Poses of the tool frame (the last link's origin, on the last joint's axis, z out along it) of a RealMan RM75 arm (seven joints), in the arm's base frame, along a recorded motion.
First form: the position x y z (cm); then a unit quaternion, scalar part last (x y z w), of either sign.
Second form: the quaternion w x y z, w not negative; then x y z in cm. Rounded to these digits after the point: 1 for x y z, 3 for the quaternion.
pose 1, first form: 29.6, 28.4, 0.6, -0.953, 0.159, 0.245, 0.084
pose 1, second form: 0.084, -0.953, 0.159, 0.245, 29.6, 28.4, 0.6
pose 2, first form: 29.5, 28.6, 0.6, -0.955, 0.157, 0.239, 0.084
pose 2, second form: 0.084, -0.955, 0.157, 0.239, 29.5, 28.6, 0.6
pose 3, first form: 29.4, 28.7, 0.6, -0.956, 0.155, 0.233, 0.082
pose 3, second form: 0.082, -0.956, 0.155, 0.233, 29.4, 28.7, 0.6
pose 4, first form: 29.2, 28.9, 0.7, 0.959, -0.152, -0.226, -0.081
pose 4, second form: 0.081, -0.959, 0.152, 0.226, 29.2, 28.9, 0.7
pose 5, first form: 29.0, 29.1, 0.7, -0.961, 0.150, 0.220, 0.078
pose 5, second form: 0.078, -0.961, 0.150, 0.220, 29.0, 29.1, 0.7
